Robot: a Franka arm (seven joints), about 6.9 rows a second.
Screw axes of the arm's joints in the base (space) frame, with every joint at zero. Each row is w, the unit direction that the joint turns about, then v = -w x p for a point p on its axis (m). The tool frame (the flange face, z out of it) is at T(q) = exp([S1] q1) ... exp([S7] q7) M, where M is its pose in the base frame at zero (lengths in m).
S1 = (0, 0, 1, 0, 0, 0)
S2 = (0, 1, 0, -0.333, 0, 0)
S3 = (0, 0, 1, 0, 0, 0)
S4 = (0, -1, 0, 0.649, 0, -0.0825)
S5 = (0, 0, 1, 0, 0, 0)
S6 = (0, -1, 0, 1.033, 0, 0)
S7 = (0, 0, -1, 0, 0.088, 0)
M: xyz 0.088 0 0.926 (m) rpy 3.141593 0 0 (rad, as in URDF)
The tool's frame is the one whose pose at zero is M.
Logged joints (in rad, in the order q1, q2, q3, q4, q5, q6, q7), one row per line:
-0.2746 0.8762 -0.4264 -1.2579 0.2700 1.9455 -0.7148
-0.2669 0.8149 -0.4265 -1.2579 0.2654 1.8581 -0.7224
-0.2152 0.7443 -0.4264 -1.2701 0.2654 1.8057 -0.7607
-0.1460 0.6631 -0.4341 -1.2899 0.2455 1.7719 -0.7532
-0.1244 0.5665 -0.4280 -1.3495 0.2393 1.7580 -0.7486
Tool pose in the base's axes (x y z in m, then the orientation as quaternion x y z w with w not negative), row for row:
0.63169 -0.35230 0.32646 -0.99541 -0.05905 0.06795 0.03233
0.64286 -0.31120 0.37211 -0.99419 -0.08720 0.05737 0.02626
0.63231 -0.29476 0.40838 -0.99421 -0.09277 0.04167 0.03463
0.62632 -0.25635 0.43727 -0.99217 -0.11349 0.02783 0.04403
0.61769 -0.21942 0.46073 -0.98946 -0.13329 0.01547 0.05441
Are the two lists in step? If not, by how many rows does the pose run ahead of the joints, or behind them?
The pose runs 2 rows ahead of the joints: the pose in row i belongs to the joints in row i + 2.
